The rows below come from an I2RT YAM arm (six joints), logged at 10 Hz.
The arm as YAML. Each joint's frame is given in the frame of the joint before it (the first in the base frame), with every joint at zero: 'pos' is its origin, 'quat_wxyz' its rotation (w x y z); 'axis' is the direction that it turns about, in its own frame. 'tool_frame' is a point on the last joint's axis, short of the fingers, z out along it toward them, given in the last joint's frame.
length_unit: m
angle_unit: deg
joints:
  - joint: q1
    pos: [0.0, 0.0, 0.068]
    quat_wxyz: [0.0, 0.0, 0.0, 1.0]
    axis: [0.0, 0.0, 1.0]
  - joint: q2
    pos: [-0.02, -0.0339, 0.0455]
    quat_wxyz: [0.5, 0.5, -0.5, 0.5]
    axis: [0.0, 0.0, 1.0]
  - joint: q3
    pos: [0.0, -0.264, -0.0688]
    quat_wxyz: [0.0, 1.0, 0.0, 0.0]
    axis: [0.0, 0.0, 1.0]
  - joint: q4
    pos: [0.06, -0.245, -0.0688]
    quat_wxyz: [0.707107, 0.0, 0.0, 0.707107]
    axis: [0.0, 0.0, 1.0]
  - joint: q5
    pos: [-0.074, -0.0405, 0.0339]
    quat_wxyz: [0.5, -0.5, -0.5, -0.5]
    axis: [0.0, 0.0, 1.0]
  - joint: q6
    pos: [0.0, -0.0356, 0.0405]
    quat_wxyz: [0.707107, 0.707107, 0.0, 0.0]
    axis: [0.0, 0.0, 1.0]
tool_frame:
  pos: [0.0, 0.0, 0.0]
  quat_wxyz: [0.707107, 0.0, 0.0, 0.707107]
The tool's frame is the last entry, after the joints.
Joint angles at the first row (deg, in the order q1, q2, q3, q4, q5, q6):
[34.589, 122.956, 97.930, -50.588, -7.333, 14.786]
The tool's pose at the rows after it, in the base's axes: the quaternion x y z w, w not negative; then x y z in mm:
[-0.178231 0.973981 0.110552 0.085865 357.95 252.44 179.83]
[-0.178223 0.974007 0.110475 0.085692 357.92 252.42 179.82]
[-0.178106 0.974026 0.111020 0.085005 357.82 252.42 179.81]
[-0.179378 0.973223 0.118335 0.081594 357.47 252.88 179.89]
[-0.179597 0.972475 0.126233 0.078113 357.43 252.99 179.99]
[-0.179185 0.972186 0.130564 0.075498 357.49 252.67 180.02]
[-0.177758 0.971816 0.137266 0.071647 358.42 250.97 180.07]
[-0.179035 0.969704 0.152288 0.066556 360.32 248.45 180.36]
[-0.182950 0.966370 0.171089 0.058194 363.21 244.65 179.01]
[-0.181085 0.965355 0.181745 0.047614 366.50 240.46 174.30]
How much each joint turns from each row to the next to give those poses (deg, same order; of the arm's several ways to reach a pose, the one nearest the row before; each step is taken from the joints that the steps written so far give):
[-0.001, 0.000, -0.001, -0.087, -0.131, 0.000]
[0.000, 0.001, 0.002, -0.023, 0.000, 0.000]
[0.000, 0.000, 0.001, -0.044, -0.088, 0.022]
[0.000, -0.002, -0.003, 0.001, -0.940, -0.044]
[-0.066, 0.002, 0.002, 0.022, -1.005, 0.022]
[-0.086, -0.001, -0.002, -0.065, -0.590, 0.023]
[-0.327, 0.000, 0.000, -0.109, -0.940, -0.066]
[-0.570, 0.001, 0.002, 0.086, -1.967, -0.503]
[-0.830, 0.239, -0.001, 0.022, -2.623, -1.049]
[-0.831, 0.679, 0.001, -0.153, -1.770, -0.547]

